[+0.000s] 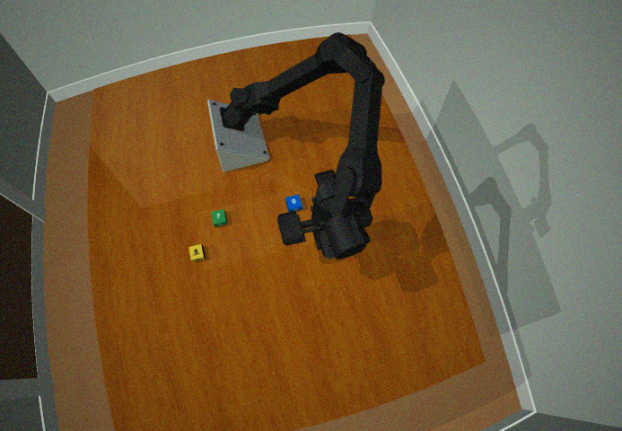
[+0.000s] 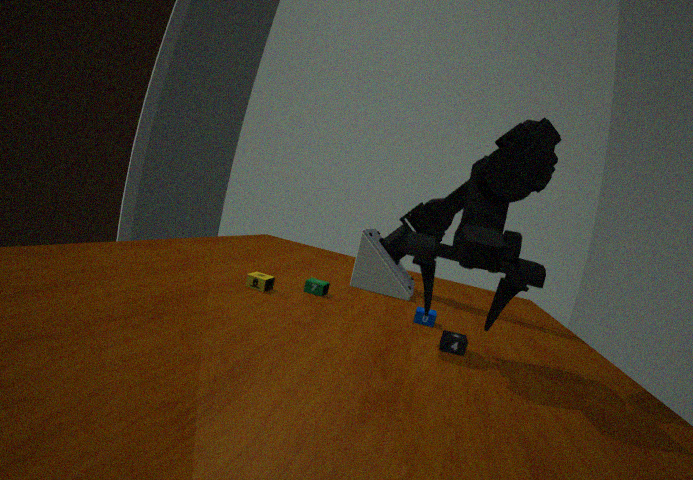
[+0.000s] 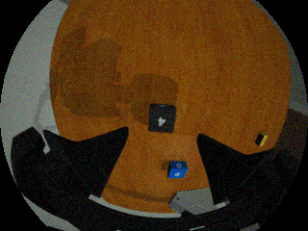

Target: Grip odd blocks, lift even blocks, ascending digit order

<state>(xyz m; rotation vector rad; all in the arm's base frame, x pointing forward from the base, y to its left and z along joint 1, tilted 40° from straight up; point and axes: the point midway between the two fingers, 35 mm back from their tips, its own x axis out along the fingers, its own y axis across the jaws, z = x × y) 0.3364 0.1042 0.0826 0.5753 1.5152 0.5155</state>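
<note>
My gripper tip is now 1 cm short of the black block and 2 cm above it. The rest, counted from my gripper tip: blue block (10 cm behind, 4 cm to the right, 2 cm below); then green block (11 cm behind, 22 cm to the right, 2 cm below); then yellow block (4 cm behind, 29 cm to the right, 2 cm below).
</note>
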